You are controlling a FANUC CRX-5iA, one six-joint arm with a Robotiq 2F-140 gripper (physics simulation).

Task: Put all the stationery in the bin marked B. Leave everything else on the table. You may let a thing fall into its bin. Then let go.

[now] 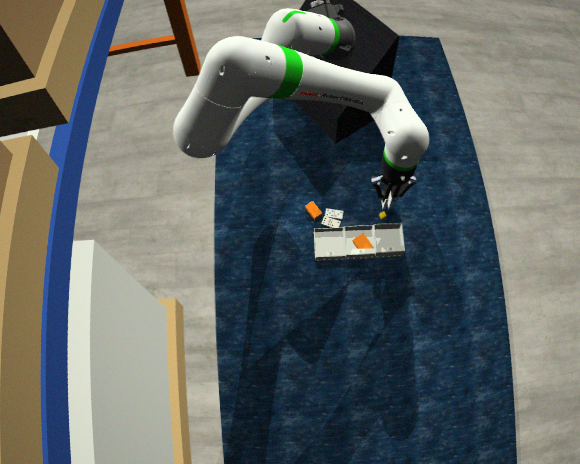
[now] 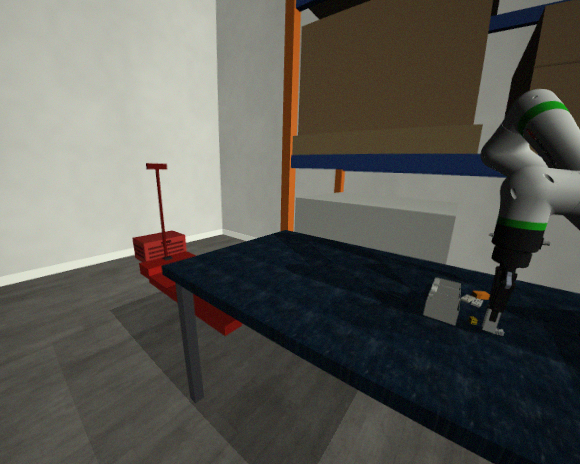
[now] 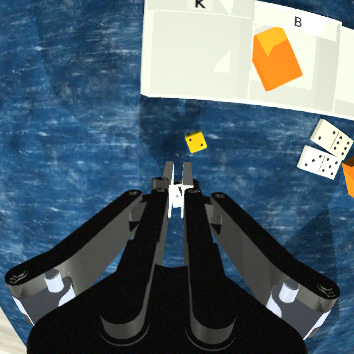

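Pixels of known places: gripper, fingertip midpoint: [image 1: 386,204] [image 2: 487,329] [image 3: 177,173]; arm's base, origin of the base link: [image 1: 334,37].
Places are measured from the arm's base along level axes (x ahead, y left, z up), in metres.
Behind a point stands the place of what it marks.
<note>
My gripper [image 1: 386,205] {x 0.438, y 0.064, z -0.293 m} [image 2: 493,326] {x 0.438, y 0.064, z -0.293 m} [image 3: 177,173] {x 0.438, y 0.064, z -0.293 m} is shut on a small white sharpener [image 3: 177,196] {x 0.416, y 0.066, z -0.286 m} with a dark slot, partly hidden by the fingers. The fingers point down at table level, beside the yellow die. Bin B [image 1: 350,245] {x 0.542, y -0.071, z -0.290 m} [image 3: 298,22] {x 0.573, y -0.052, z -0.262 m} is the middle one of a row of three joined bins. An orange block [image 1: 362,241] {x 0.540, y -0.036, z -0.281 m} [image 3: 277,62] {x 0.541, y -0.038, z -0.280 m} lies tilted in bin B. Another orange block [image 1: 313,210] {x 0.422, y -0.153, z -0.280 m} [image 2: 481,295] {x 0.420, y -0.138, z -0.283 m} [image 3: 350,181] {x 0.413, y -0.140, z -0.287 m} lies on the table, beside the dominoes.
A yellow die [image 1: 383,215] {x 0.474, y 0.044, z -0.282 m} [image 2: 473,320] {x 0.473, y 0.052, z -0.284 m} [image 3: 196,142] {x 0.471, y 0.043, z -0.281 m} lies between the gripper and bin K [image 3: 195,55] {x 0.552, y 0.037, z -0.290 m}. Two white dominoes [image 1: 334,213] {x 0.438, y -0.095, z -0.290 m} [image 2: 472,300] {x 0.454, y -0.086, z -0.289 m} [image 3: 319,162] {x 0.439, y -0.094, z -0.290 m} lie near the row's near side. The bin walls stand up from the blue table [image 1: 350,390] {x 0.952, y -0.152, z -0.297 m} [image 2: 320,285] {x 0.940, y 0.062, z -0.297 m}.
</note>
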